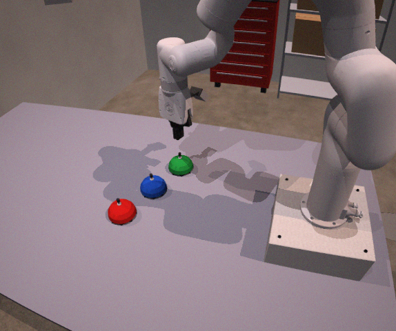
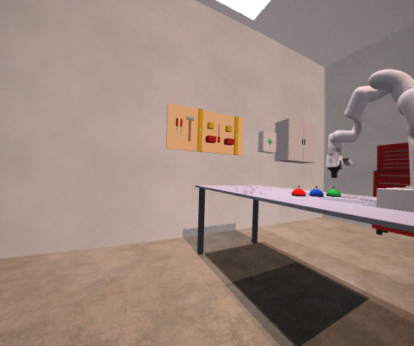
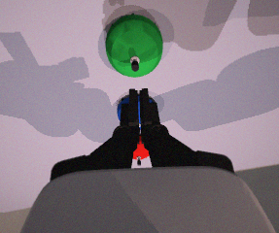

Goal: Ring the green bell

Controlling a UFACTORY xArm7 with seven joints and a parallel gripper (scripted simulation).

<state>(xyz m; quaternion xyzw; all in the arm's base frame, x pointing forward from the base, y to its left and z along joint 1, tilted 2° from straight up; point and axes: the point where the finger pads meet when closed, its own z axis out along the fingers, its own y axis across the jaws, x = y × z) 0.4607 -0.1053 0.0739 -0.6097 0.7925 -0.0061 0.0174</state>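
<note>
The green bell lies 11 cm below my hand. Also, from my hand: red bell 7 cm ahead, 25 cm to the left, 11 cm below; then blue bell 4 cm ahead, 13 cm to the left, 11 cm below.
</note>
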